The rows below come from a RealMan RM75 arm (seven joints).
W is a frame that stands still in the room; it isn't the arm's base.
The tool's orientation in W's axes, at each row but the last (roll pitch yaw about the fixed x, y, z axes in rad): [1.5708, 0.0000, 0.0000]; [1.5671, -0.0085, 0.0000]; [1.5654, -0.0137, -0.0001]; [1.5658, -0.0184, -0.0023]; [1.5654, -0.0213, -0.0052]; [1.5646, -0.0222, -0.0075]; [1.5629, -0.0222, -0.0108]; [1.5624, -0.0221, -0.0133]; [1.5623, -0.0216, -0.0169]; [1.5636, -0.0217, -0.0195]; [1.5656, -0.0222, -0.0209]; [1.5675, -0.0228, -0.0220]
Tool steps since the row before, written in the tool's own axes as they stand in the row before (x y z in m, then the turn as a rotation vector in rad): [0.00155, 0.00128, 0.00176, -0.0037, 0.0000, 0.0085]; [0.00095, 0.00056, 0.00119, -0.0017, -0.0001, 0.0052]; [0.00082, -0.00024, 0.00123, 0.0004, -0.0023, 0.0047]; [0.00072, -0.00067, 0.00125, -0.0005, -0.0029, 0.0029]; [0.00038, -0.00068, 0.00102, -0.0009, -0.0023, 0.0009]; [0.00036, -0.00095, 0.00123, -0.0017, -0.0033, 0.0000]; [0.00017, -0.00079, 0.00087, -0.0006, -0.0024, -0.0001]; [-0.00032, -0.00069, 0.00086, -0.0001, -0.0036, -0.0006]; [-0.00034, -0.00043, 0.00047, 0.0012, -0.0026, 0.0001]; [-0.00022, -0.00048, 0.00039, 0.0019, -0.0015, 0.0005]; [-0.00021, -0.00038, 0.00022, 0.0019, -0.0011, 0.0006]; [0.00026, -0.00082, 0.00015, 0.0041, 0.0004, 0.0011]
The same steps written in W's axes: [0.00155, -0.00176, 0.00128, -0.0037, -0.0085, 0.0000]; [0.00095, -0.00119, 0.00057, -0.0017, -0.0052, -0.0001]; [0.00082, -0.00123, -0.00022, 0.0004, -0.0047, -0.0023]; [0.00073, -0.00126, -0.00065, -0.0005, -0.0029, -0.0029]; [0.00039, -0.00103, -0.00067, -0.0009, -0.0009, -0.0023]; [0.00037, -0.00124, -0.00093, -0.0016, 0.0000, -0.0033]; [0.00018, -0.00088, -0.00078, -0.0005, 0.0001, -0.0024]; [-0.00032, -0.00086, -0.00069, 0.0000, 0.0006, -0.0036]; [-0.00034, -0.00047, -0.00043, 0.0013, -0.0001, -0.0026]; [-0.00022, -0.00039, -0.00048, 0.0019, -0.0005, -0.0015]; [-0.00021, -0.00022, -0.00038, 0.0019, -0.0006, -0.0011]; [0.00028, -0.00016, -0.00081, 0.0041, -0.0012, 0.0005]
